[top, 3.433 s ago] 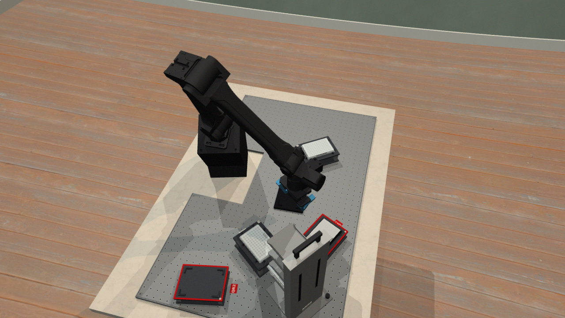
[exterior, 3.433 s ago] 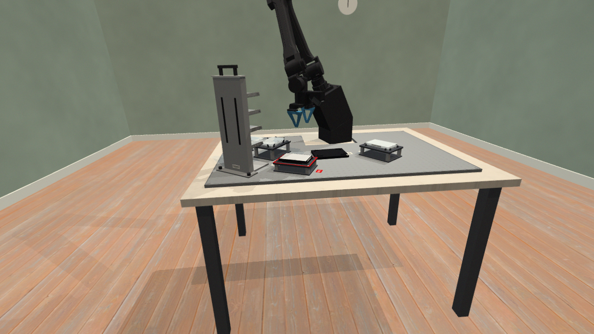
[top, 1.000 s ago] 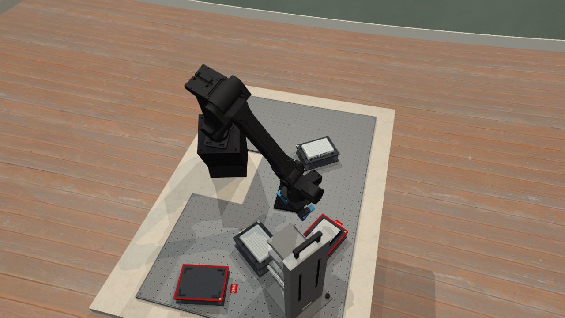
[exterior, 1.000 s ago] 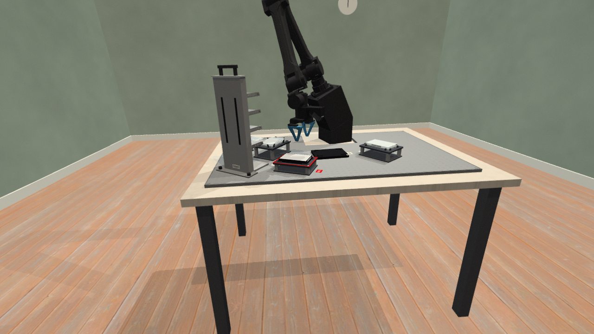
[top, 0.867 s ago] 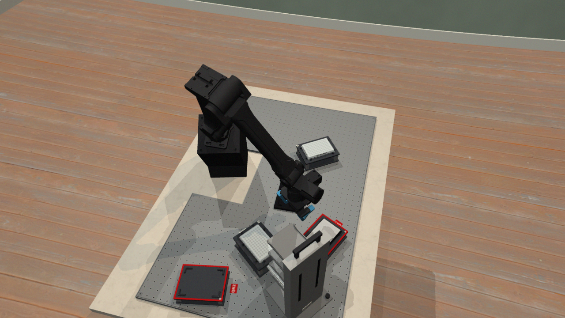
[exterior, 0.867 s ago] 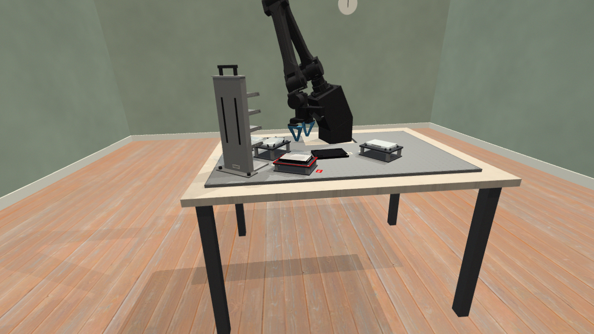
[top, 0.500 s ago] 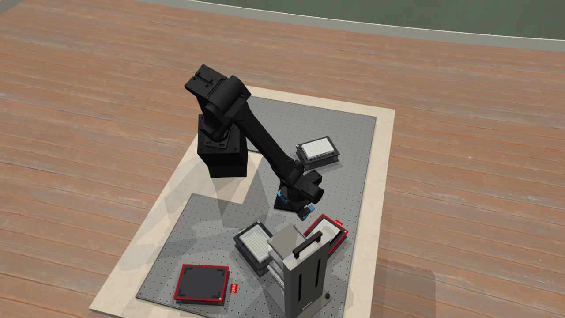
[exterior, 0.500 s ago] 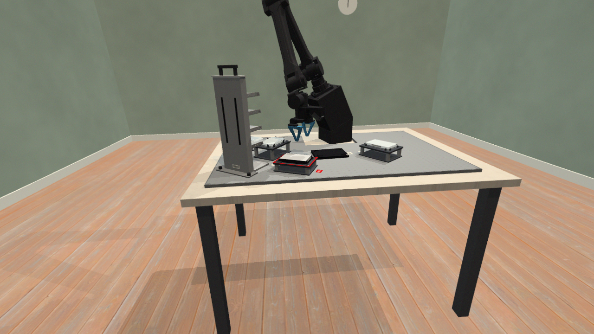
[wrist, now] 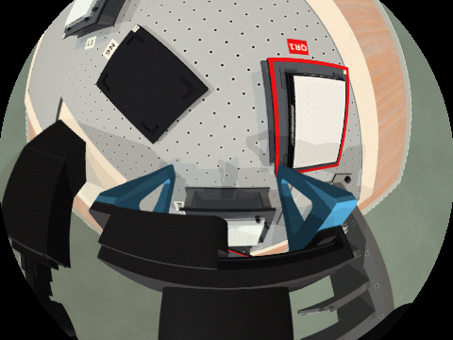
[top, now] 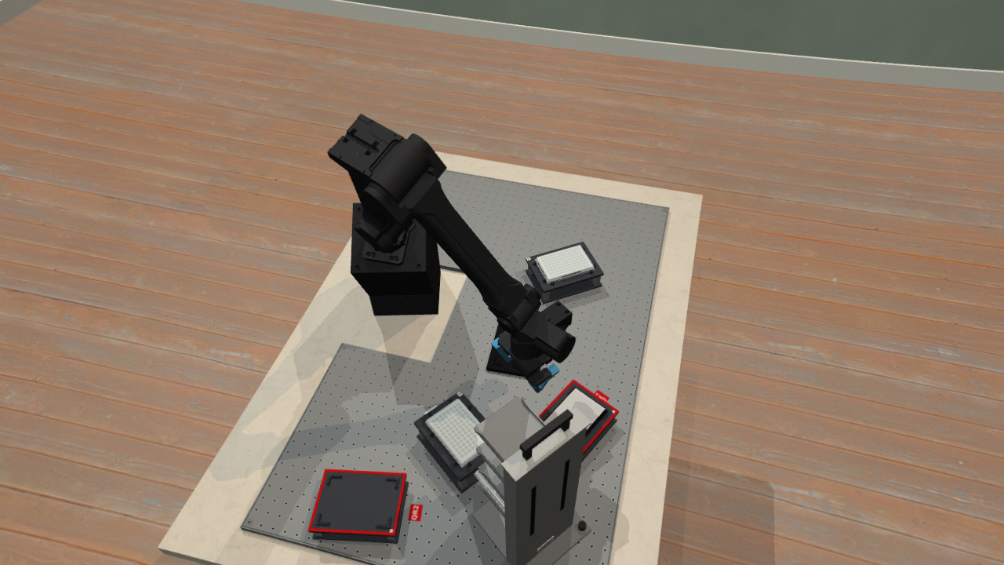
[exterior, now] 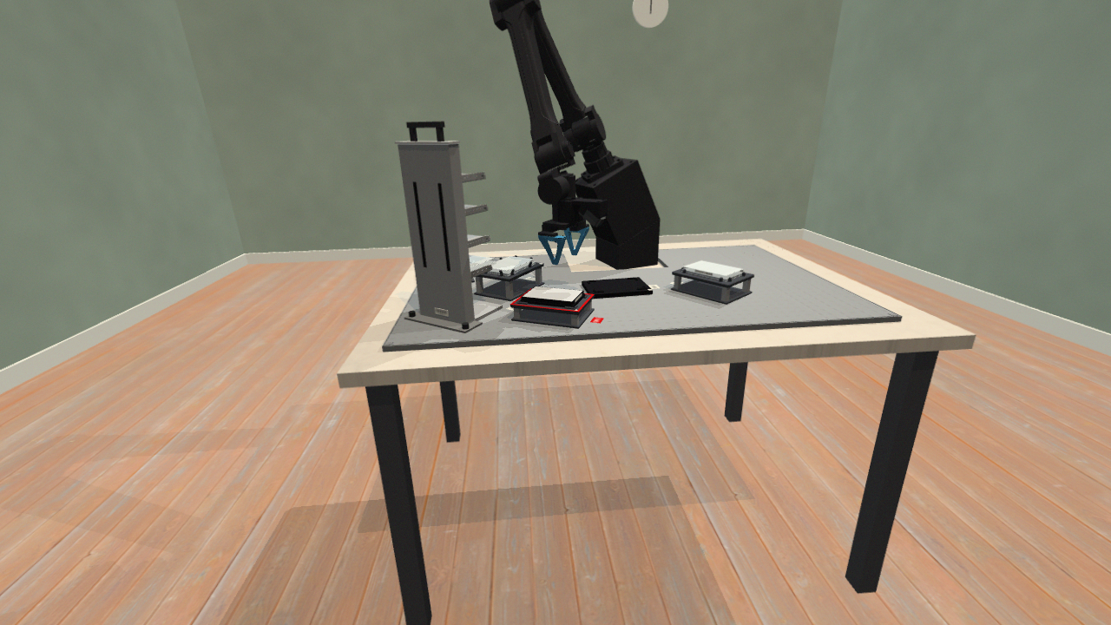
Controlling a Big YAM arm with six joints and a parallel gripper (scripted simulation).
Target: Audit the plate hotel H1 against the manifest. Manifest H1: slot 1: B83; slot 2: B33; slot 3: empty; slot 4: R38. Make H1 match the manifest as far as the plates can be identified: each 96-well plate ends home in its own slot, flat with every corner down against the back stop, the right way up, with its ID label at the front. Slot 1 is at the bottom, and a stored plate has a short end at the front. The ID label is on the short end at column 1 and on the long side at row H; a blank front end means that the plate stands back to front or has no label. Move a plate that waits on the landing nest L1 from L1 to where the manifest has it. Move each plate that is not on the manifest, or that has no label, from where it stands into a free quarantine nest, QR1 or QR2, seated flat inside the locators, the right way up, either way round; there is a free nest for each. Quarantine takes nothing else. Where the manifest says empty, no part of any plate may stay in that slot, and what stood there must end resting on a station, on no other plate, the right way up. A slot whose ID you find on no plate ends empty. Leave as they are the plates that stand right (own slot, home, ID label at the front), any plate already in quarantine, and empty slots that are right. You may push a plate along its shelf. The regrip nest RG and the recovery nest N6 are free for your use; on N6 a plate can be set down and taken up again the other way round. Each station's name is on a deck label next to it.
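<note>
Right now the regrip nest RG is 110 mm behind my hand, 130 mm to the right of it and 50 mm below it. Round my hand: red-edged quarantine nest QR1: 110 mm ahead, 50 mm to the right, 70 mm below; H1 deck label: 40 mm ahead, 140 mm to the right, 110 mm below; black recovery nest N6: 30 mm behind, 150 mm to the left, 100 mm below.
</note>
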